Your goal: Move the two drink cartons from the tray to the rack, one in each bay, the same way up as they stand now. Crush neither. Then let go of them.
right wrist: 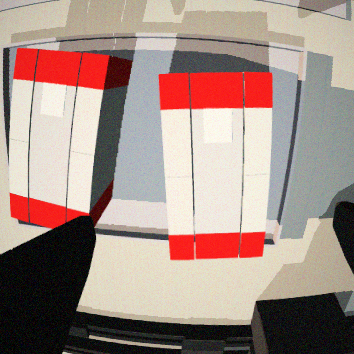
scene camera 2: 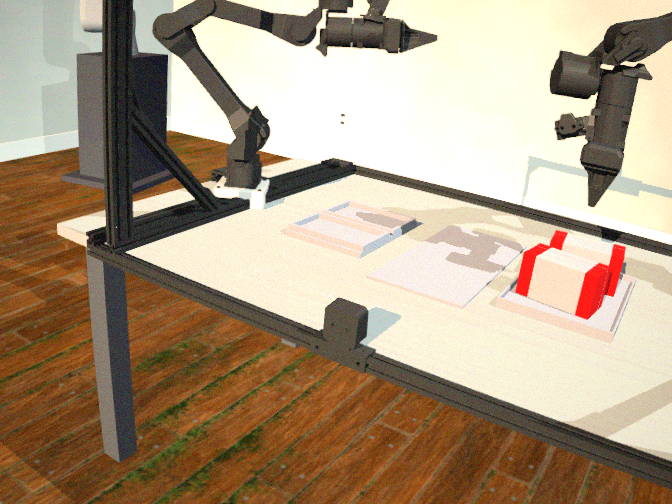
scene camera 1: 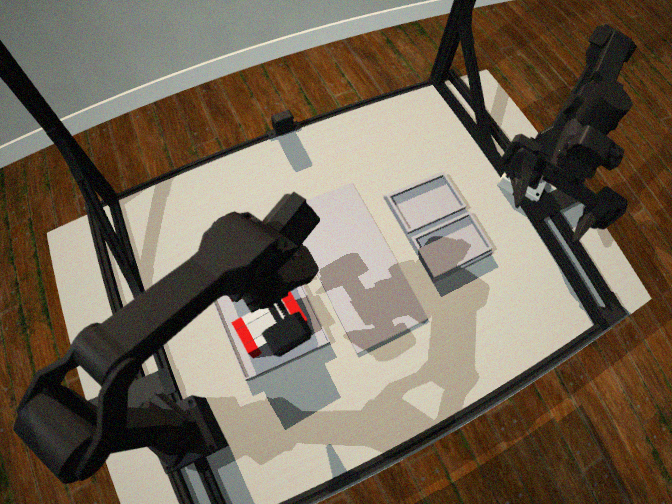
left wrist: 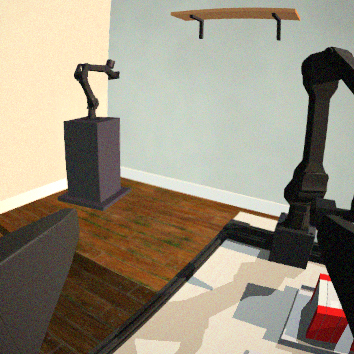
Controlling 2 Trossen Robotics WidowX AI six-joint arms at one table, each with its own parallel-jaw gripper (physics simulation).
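Frame: origin at the left arm's base, x right, y ahead, z up, level; millimetres.
Where they show: left gripper, fingertip midpoint: (scene camera 2: 434, 37) (scene camera 1: 546, 224) (left wrist: 203, 225); right gripper, fingertip midpoint: (right wrist: 218, 222) (scene camera 2: 592, 200) (scene camera 1: 267, 305); left arm's base, origin of the base link: (scene camera 2: 242, 183); right arm's base, origin of the base link: (scene camera 1: 178, 434) (left wrist: 296, 223).
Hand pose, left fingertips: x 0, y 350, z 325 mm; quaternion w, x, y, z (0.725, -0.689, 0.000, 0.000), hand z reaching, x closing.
Note:
Things, the pixels of their top centre, and the offset from my left fingertips. "*": a spot on its surface instead.
- left carton, middle of its top: (right wrist: 48, 146) (scene camera 2: 567, 259) dx +372, dy +196, dz -287 mm
- right carton, middle of its top: (right wrist: 217, 175) (scene camera 2: 588, 243) (scene camera 1: 269, 321) (left wrist: 334, 293) dx +288, dy +262, dz -287 mm
- two-bay rack, middle of its top: (scene camera 2: 355, 220) (scene camera 1: 439, 221) dx +124, dy -120, dz -341 mm
- small dark camera block, surface spot: (scene camera 2: 345, 322) (scene camera 1: 278, 117) * dx +561, dy -138, dz -322 mm
Two white drink cartons with red end bands lie side by side in the grey tray (right wrist: 140, 211) (scene camera 1: 256, 367) (scene camera 2: 534, 310). In the right wrist view the left carton (right wrist: 53, 140) is a little askew and the right carton (right wrist: 215, 168) is straight. They also show in scene camera 1 (scene camera 1: 254, 325) (scene camera 1: 293, 305), in scene camera 2 (scene camera 2: 559, 280) and in the left wrist view (left wrist: 326, 312). My right gripper (right wrist: 218, 222) (scene camera 1: 284, 325) is open and empty, low over the tray. My left gripper (scene camera 1: 524, 170) (scene camera 2: 414, 37) (left wrist: 203, 225) is open and empty, high up and far from the tray. The two-bay rack (scene camera 1: 396, 212) (scene camera 2: 354, 247) is empty.
A flat pale sheet (scene camera 1: 349, 225) (scene camera 2: 424, 277) lies between the tray and the rack. A small dark camera block (scene camera 1: 283, 121) (scene camera 2: 345, 322) sits on the table's edge. Black frame posts stand at the table's corners.

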